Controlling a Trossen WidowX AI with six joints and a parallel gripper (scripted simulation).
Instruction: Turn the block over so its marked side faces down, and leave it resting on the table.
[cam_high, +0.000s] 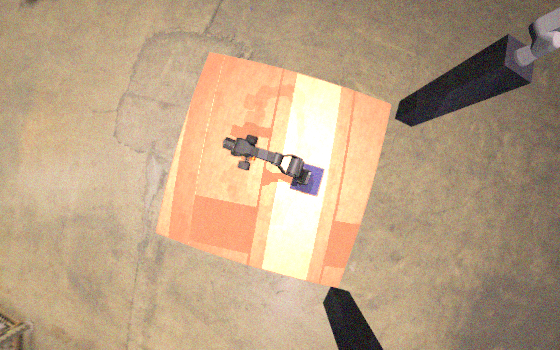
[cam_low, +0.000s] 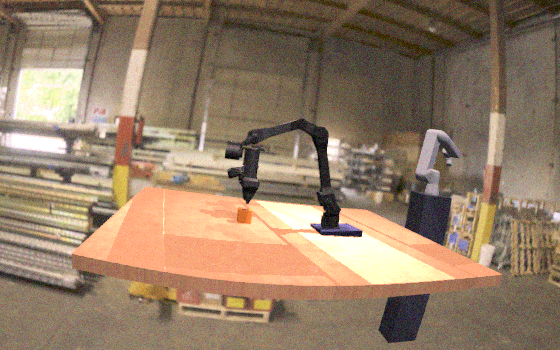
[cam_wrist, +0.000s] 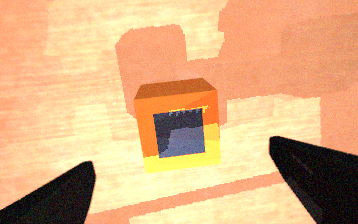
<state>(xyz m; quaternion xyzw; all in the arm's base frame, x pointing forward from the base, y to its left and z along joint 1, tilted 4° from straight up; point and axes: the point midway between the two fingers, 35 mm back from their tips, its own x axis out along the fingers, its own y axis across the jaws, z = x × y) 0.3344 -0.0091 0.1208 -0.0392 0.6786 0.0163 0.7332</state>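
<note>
Right now my gripper tip is 40 mm above the orange block.
</note>
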